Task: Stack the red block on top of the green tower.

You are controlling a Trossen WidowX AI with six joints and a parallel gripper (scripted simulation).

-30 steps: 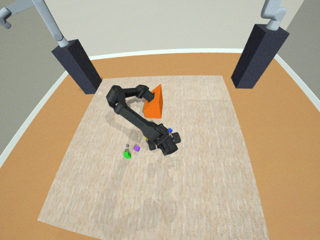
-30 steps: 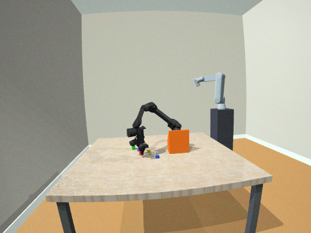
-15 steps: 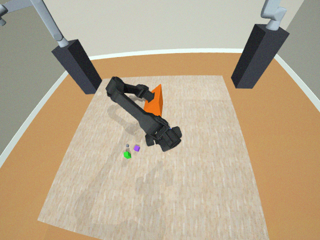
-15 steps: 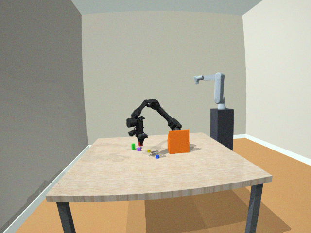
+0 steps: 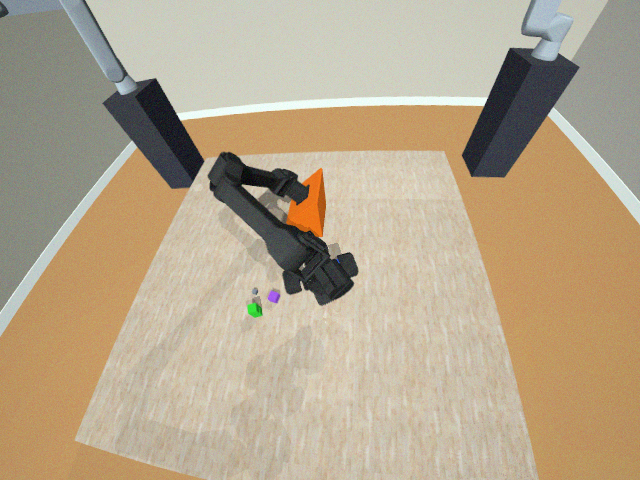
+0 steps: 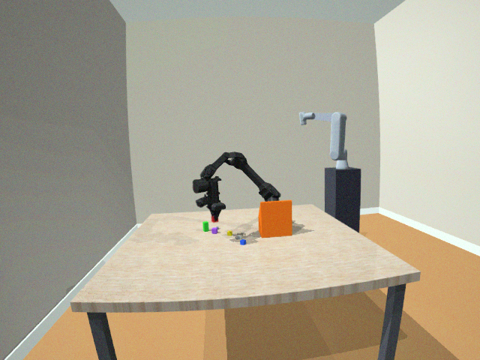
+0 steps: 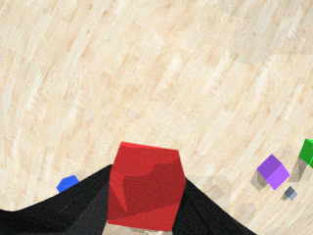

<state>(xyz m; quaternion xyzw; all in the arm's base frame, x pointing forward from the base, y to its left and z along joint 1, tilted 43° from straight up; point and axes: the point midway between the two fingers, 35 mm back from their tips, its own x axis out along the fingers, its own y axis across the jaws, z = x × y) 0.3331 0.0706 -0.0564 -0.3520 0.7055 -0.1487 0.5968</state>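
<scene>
My gripper tip is 10 mm short of the purple block, 170 mm to the left of it and 110 mm above it. Round my gripper tip: white block 130 mm behind, 40 mm to the right, 120 mm below; yellow block 80 mm behind, 110 mm to the right, 110 mm below; red block 10 mm above.
</scene>
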